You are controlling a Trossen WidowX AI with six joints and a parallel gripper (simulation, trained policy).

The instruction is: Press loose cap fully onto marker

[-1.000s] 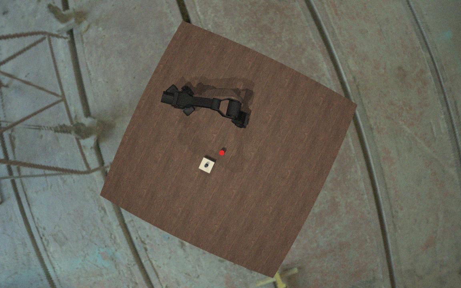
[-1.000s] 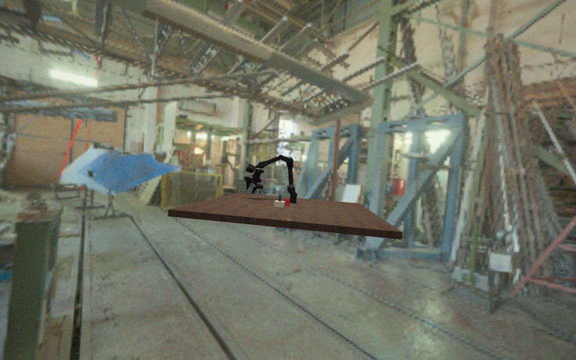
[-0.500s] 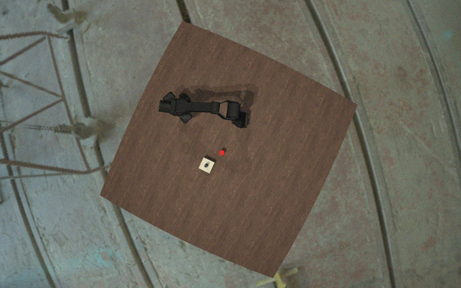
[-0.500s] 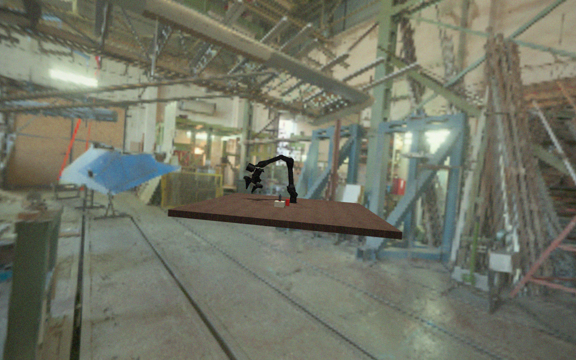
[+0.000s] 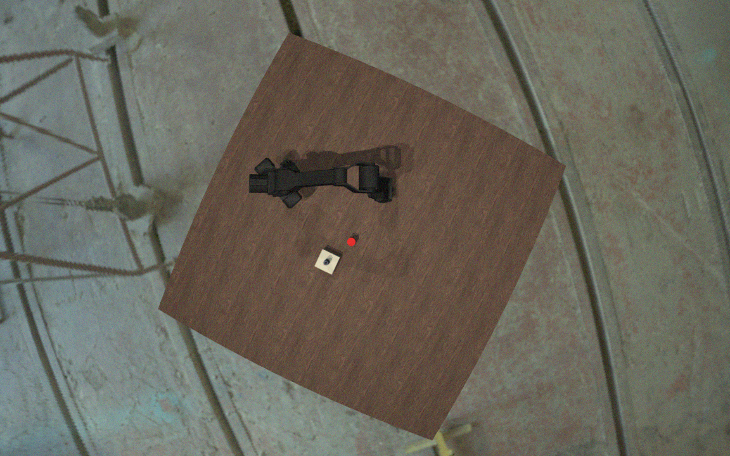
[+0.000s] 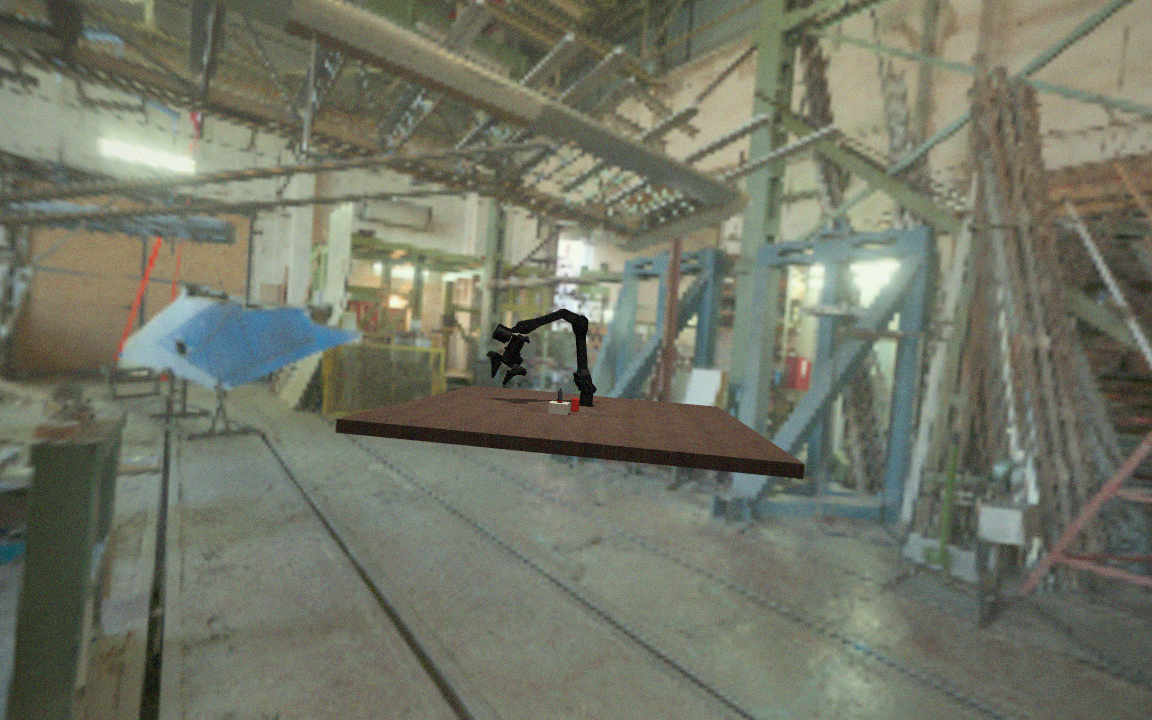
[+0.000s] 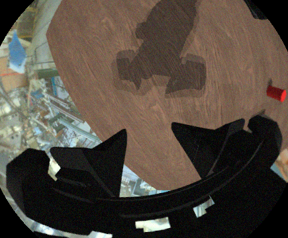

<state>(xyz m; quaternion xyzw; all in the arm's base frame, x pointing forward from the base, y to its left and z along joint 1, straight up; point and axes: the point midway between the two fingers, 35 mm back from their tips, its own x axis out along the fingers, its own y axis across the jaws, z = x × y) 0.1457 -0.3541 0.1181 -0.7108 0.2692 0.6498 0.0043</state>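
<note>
The red cap lies 34 cm to the left of my gripper tip, 8 cm ahead of it and 6 cm below it. From my gripper tip the other things lie so: holder block 29 cm to the left, 18 cm ahead, 7 cm below.
</note>
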